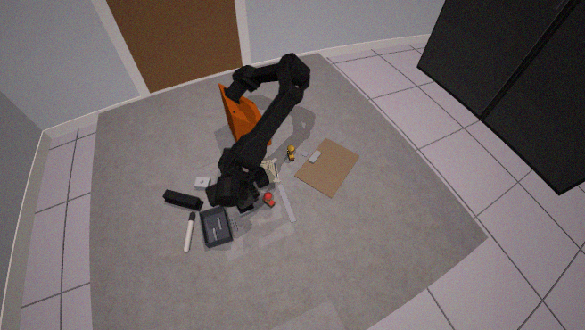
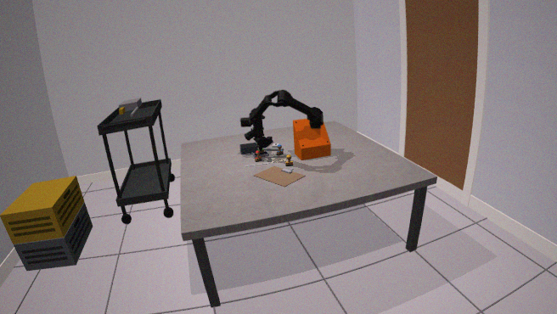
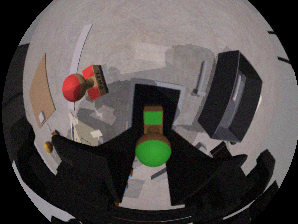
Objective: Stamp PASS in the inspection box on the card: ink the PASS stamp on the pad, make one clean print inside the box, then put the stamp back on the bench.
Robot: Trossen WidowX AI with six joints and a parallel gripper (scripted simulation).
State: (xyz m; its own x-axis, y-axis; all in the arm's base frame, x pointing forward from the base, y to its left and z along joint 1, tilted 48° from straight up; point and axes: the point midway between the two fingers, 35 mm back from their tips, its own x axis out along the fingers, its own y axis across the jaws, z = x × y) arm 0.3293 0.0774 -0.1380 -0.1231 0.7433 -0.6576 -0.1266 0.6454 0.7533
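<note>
The green-knobbed stamp lies right at my gripper tip. Round my gripper tip: dark ink pad (3 cm below); then blue stamp (12 cm behind, 2 cm to the left, 2 cm below); then red-knobbed stamp (2 cm ahead, 8 cm to the left, 2 cm below).
</note>
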